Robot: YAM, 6 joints.
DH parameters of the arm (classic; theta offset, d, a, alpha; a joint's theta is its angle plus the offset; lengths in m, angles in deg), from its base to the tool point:
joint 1: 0 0.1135 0.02 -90
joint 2: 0 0 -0.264 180
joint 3: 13.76 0 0.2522 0
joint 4: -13.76 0 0.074 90
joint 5: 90 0 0 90
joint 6: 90 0.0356 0 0
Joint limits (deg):
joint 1: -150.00..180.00
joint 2: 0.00..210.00
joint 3: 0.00..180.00
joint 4: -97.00..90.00
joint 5: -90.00..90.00
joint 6: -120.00..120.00
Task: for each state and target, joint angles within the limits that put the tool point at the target. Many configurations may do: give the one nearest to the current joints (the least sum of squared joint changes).
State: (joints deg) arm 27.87 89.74 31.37 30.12 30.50 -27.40
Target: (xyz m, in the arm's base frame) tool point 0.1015 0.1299 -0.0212
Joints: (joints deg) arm 56.67 122.19 16.18 23.29 22.19 -27.40
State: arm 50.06 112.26 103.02 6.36 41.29 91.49
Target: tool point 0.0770 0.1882 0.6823
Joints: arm 73.33 89.76 134.54 15.16 33.77 91.49
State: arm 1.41 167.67 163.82 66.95 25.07 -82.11
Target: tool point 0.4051 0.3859 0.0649
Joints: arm 45.16 200.83 175.47 90.00 25.21 -82.11
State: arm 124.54 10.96 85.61 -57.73 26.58 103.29
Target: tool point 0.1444 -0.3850 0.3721
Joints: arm 108.23 0.00 127.58 -54.17 27.94 103.29
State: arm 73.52 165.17 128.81 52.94 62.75 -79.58
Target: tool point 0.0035 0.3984 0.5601
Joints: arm 94.03 127.19 148.93 60.48 62.09 -79.58
